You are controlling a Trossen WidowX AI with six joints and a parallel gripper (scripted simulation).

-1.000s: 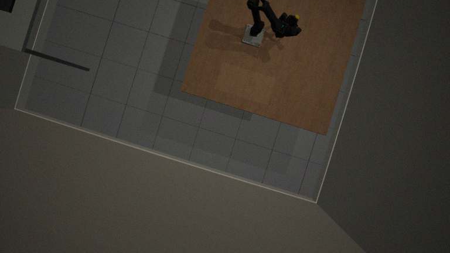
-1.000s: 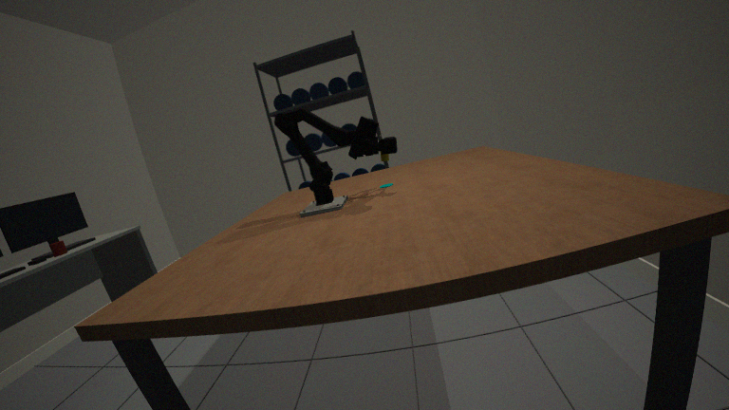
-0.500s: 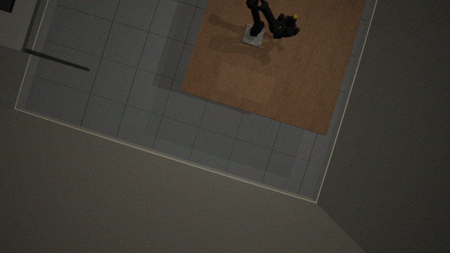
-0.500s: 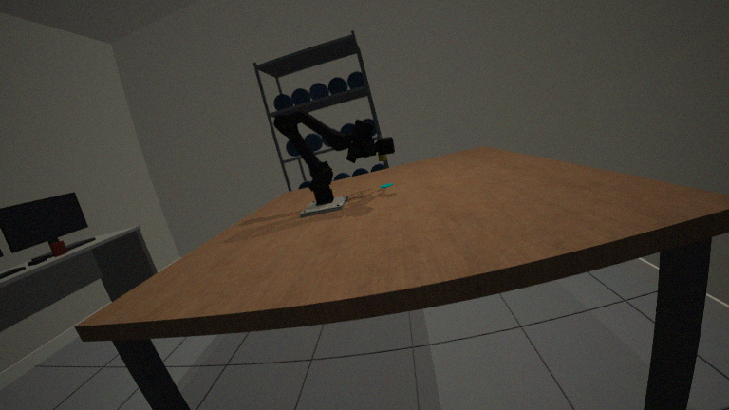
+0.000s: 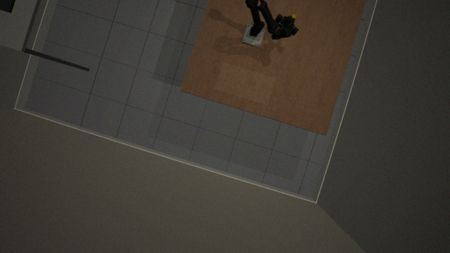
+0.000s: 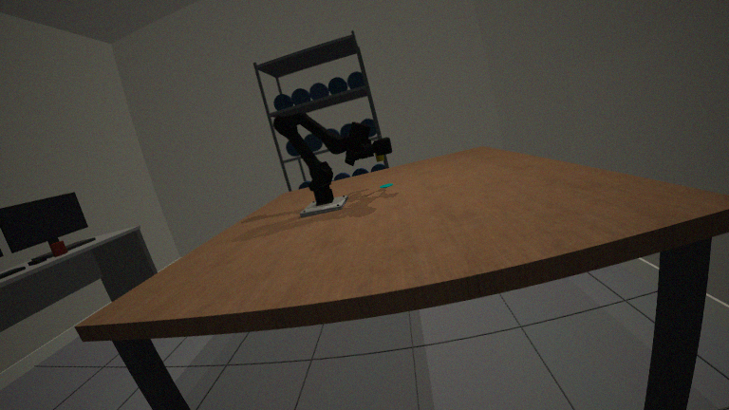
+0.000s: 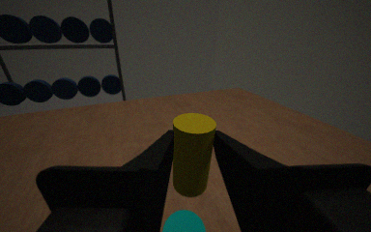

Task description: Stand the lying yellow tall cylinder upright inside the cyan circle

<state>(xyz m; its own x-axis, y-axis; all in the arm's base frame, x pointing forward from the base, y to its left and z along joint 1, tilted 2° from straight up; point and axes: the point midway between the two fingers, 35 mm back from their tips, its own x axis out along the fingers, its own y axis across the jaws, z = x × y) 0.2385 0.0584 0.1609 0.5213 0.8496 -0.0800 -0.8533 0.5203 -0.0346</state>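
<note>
The cyan circle is 16 cm below my gripper tip. The rest, counted from my gripper tip: yellow tall cylinder: 2 cm below.
</note>
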